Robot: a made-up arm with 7 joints. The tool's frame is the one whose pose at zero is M. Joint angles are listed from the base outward.
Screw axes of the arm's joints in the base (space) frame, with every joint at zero. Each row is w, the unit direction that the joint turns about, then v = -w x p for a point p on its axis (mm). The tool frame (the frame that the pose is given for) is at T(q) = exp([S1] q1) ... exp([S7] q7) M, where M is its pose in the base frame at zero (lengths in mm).
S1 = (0, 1, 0, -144.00, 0.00, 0.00)
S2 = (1, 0, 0, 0.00, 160.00, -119.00)
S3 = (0, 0, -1, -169.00, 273.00, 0.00)
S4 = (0, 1, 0, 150.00, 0.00, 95.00)
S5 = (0, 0, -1, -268.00, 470.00, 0.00)
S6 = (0, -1, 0, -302.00, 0.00, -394.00)
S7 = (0, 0, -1, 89.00, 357.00, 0.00)
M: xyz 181.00 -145.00 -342.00 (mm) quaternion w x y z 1 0 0 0
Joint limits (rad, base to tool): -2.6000..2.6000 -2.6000..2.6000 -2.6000..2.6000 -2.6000..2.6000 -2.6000..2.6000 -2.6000..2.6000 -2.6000..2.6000
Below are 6 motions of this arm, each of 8 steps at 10 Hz.
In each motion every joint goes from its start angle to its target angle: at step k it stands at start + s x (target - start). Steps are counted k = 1, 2, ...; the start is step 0. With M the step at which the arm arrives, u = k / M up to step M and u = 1 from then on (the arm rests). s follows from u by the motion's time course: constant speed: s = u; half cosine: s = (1 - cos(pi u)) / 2; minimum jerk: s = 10 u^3 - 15 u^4 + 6 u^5.
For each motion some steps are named. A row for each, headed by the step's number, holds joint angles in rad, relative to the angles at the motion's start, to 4 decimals.
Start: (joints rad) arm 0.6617 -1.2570 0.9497 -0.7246 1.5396 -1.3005 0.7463
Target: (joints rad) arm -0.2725 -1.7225 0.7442 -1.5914 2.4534 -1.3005 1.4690
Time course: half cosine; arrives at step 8
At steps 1, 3, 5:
1: -0.0356 -0.0177 -0.0078 -0.0330 0.0348 0.0000 0.0275
3: -0.2883 -0.1437 -0.0634 -0.2675 0.2821 0.0000 0.2231
5: -0.6459 -0.3218 -0.1421 -0.5993 0.6317 0.0000 0.4996

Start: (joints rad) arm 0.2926 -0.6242 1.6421 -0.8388 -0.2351 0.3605 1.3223
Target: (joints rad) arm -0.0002 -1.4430 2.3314 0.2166 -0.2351 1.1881 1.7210
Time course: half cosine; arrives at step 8
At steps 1, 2, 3, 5, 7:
1: -0.0111 -0.0312 0.0262 0.0402 0.0000 0.0315 0.0152
2: -0.0429 -0.1199 0.1009 0.1546 0.0000 0.1212 0.0584
3: -0.0904 -0.2527 0.2128 0.3258 0.0000 0.2554 0.1231
5: -0.2024 -0.5661 0.4765 0.7296 0.0000 0.5722 0.2756
7: -0.2817 -0.7876 0.6631 1.0152 0.0000 0.7961 0.3835

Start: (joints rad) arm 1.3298 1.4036 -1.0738 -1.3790 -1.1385 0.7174 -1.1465
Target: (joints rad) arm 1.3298 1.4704 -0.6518 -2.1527 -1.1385 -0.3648 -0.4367
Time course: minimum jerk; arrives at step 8
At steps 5, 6, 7, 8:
5: 0.0000 0.0484 0.3059 -0.5608 0.0000 -0.7844 0.5145
6: 0.0000 0.0599 0.3783 -0.6936 0.0000 -0.9702 0.6363
7: 0.0000 0.0657 0.4152 -0.7613 0.0000 -1.0648 0.6984
8: 0.0000 0.0668 0.4220 -0.7737 0.0000 -1.0822 0.7098

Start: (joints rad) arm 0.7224 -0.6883 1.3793 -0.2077 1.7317 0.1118 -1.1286
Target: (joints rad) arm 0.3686 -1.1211 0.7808 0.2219 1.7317 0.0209 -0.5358
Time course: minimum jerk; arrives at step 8
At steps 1, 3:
1: -0.0057 -0.0069 -0.0096 0.0069 0.0000 -0.0015 0.0095
3: -0.0974 -0.1191 -0.1647 0.1182 0.0000 -0.0250 0.1631

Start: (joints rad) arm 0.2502 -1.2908 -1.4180 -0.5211 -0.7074 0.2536 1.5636
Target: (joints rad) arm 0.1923 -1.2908 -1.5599 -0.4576 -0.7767 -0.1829 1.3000
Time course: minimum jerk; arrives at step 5
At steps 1, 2, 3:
1: -0.0034 0.0000 -0.0082 0.0037 -0.0040 -0.0253 -0.0153
2: -0.0184 0.0000 -0.0450 0.0202 -0.0220 -0.1386 -0.0837
3: -0.0395 0.0000 -0.0969 0.0433 -0.0473 -0.2979 -0.1799

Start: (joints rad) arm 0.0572 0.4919 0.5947 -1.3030 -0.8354 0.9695 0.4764
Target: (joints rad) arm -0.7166 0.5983 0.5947 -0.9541 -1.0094 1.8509 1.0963
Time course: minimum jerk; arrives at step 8
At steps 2, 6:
2: -0.0801 0.0110 0.0000 0.0361 -0.0180 0.0912 0.0642
6: -0.6937 0.0954 0.0000 0.3128 -0.1560 0.7902 0.5557

